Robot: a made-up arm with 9 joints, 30 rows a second.
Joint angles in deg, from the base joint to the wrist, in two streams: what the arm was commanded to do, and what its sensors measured. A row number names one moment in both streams.
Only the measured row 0 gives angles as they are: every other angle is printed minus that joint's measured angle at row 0.
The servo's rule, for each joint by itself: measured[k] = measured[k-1] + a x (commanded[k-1-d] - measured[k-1]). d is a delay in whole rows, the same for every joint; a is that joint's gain. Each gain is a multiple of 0.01, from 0.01 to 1. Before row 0 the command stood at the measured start. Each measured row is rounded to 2 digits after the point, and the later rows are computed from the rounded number. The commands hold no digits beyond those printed.
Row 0, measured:
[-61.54 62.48 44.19 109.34 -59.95 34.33 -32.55 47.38 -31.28]
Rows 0 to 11, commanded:
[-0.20 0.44 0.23 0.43 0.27 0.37 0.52 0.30 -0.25]
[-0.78 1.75 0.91 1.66 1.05 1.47 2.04 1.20 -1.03]
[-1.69 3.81 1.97 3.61 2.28 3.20 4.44 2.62 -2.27]
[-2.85 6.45 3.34 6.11 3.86 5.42 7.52 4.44 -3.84]
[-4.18 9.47 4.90 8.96 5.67 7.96 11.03 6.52 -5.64]
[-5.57 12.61 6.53 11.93 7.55 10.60 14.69 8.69 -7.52]
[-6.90 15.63 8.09 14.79 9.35 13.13 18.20 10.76 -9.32]
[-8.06 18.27 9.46 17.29 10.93 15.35 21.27 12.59 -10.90]
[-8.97 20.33 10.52 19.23 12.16 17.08 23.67 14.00 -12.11]
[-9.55 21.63 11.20 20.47 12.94 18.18 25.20 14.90 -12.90]
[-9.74 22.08 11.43 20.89 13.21 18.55 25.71 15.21 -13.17]
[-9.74 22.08 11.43 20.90 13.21 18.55 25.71 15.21 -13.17]
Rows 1 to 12, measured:
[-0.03 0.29 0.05 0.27 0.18 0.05 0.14 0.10 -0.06]
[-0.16 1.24 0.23 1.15 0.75 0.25 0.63 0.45 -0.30]
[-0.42 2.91 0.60 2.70 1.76 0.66 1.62 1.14 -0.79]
[-0.83 5.21 1.18 4.85 3.15 1.33 3.15 2.20 -1.55]
[-1.40 7.98 1.96 7.44 4.81 2.26 5.20 3.58 -2.57]
[-2.11 10.99 2.92 10.27 6.62 3.43 7.67 5.22 -3.81]
[-2.92 14.01 4.01 13.12 8.42 4.79 10.41 6.99 -5.19]
[-3.79 16.78 5.15 15.75 10.08 6.27 13.23 8.78 -6.62]
[-4.67 19.09 6.28 17.94 11.45 7.78 15.94 10.45 -7.99]
[-5.50 20.74 7.31 19.53 12.43 9.24 18.35 11.87 -9.22]
[-6.22 21.61 8.18 20.39 12.94 10.54 20.26 12.94 -10.21]
[-6.82 21.92 8.86 20.71 13.12 11.66 21.68 13.67 -10.95]
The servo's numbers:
d 0
a 0.17 0.65 0.21 0.63 0.66 0.14 0.26 0.32 0.25

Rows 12 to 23, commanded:
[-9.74 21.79 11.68 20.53 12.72 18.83 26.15 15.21 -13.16]
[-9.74 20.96 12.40 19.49 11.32 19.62 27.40 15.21 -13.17]
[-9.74 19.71 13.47 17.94 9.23 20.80 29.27 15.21 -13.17]
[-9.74 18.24 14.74 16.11 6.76 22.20 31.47 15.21 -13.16]
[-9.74 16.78 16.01 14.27 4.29 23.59 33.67 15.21 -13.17]
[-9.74 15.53 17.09 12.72 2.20 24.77 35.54 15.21 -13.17]
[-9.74 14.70 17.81 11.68 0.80 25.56 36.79 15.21 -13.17]
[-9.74 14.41 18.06 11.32 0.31 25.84 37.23 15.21 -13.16]
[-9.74 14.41 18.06 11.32 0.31 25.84 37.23 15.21 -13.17]
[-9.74 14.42 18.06 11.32 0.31 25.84 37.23 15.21 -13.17]
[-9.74 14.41 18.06 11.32 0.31 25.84 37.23 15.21 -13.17]
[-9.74 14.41 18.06 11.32 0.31 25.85 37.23 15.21 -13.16]
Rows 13 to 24, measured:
[-7.32 21.84 9.45 20.60 12.86 12.66 22.84 14.16 -11.50]
[-7.73 21.27 10.07 19.90 11.84 13.63 24.03 14.50 -11.92]
[-8.07 20.26 10.78 18.67 10.12 14.63 25.39 14.73 -12.23]
[-8.35 18.95 11.61 17.06 7.90 15.69 26.97 14.88 -12.46]
[-8.59 17.54 12.53 15.30 5.52 16.80 28.71 14.99 -12.64]
[-8.79 16.23 13.49 13.67 3.33 17.92 30.49 15.06 -12.77]
[-8.95 15.24 14.40 12.42 1.66 18.99 32.13 15.11 -12.87]
[-9.08 14.70 15.17 11.73 0.77 19.95 33.46 15.14 -12.94]
[-9.19 14.51 15.78 11.47 0.47 20.77 34.44 15.16 -13.00]
[-9.28 14.45 16.26 11.38 0.36 21.48 35.17 15.18 -13.04]
[-9.36 14.42 16.64 11.34 0.33 22.09 35.71 15.19 -13.07]
[-9.42 14.41 16.94 11.33 0.32 22.62 36.11 15.20 -13.09]

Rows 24 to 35, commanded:
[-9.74 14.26 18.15 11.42 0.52 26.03 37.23 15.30 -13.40]
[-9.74 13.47 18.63 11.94 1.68 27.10 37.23 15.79 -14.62]
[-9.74 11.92 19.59 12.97 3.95 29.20 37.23 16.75 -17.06]
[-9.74 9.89 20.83 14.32 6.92 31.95 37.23 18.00 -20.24]
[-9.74 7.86 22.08 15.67 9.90 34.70 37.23 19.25 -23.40]
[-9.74 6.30 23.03 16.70 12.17 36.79 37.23 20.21 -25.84]
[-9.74 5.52 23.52 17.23 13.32 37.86 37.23 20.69 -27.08]
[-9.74 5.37 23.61 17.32 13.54 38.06 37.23 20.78 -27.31]
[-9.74 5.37 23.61 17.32 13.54 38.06 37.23 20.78 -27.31]
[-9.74 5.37 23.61 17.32 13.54 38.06 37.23 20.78 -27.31]
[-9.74 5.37 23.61 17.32 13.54 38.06 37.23 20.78 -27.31]
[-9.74 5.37 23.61 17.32 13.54 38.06 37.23 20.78 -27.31]
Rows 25 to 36, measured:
[-9.47 14.31 17.19 11.39 0.45 23.10 36.40 15.23 -13.17]
[-9.52 13.76 17.49 11.74 1.26 23.66 36.62 15.41 -13.53]
[-9.56 12.56 17.93 12.51 3.04 24.44 36.78 15.84 -14.41]
[-9.59 10.82 18.54 13.65 5.60 25.49 36.90 16.53 -15.87]
[-9.62 8.90 19.28 14.92 8.44 26.78 36.99 17.40 -17.75]
[-9.64 7.21 20.07 16.04 10.90 28.18 37.05 18.30 -19.77]
[-9.66 6.11 20.79 16.79 12.50 29.54 37.10 19.06 -21.60]
[-9.67 5.63 21.38 17.12 13.19 30.73 37.13 19.61 -23.03]
[-9.68 5.46 21.85 17.25 13.42 31.76 37.16 19.98 -24.10]
[-9.69 5.40 22.22 17.29 13.50 32.64 37.18 20.24 -24.90]
[-9.70 5.38 22.51 17.31 13.53 33.40 37.19 20.41 -25.50]
[-9.71 5.37 22.74 17.32 13.54 34.05 37.20 20.53 -25.95]

